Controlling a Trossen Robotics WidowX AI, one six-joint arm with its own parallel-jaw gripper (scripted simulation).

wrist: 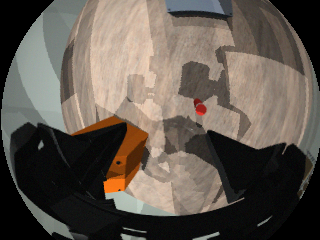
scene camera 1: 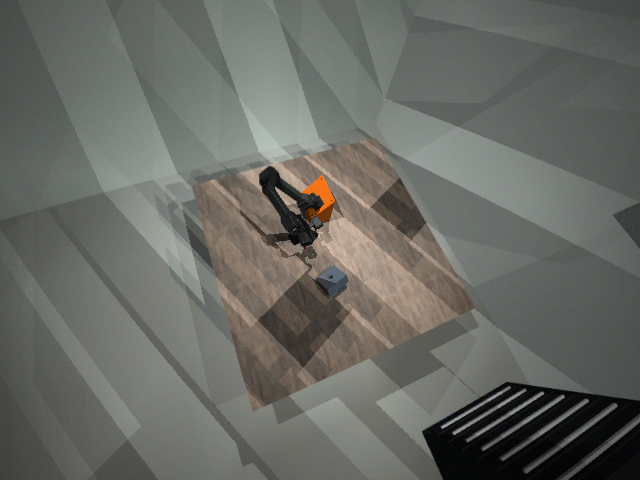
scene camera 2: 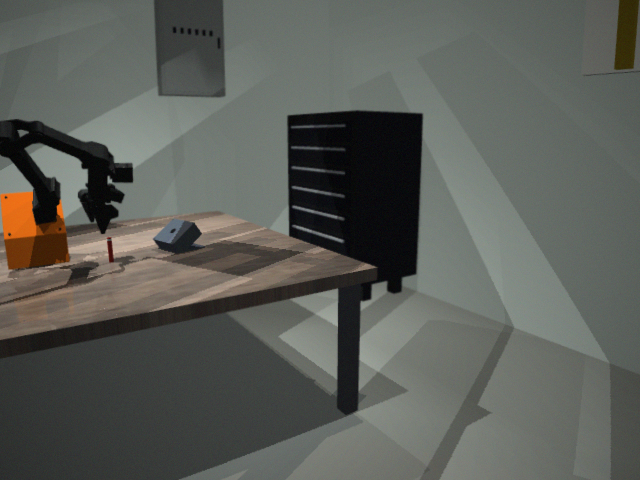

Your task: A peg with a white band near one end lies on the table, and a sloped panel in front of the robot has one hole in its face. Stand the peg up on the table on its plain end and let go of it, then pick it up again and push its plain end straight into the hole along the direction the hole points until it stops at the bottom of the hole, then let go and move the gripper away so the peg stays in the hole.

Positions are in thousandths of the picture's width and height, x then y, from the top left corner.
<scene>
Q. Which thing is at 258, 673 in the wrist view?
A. My gripper.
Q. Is my gripper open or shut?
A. Open.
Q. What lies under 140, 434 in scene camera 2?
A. My gripper.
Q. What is my gripper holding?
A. Nothing.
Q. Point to a sloped panel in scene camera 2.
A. At 293, 484
</scene>
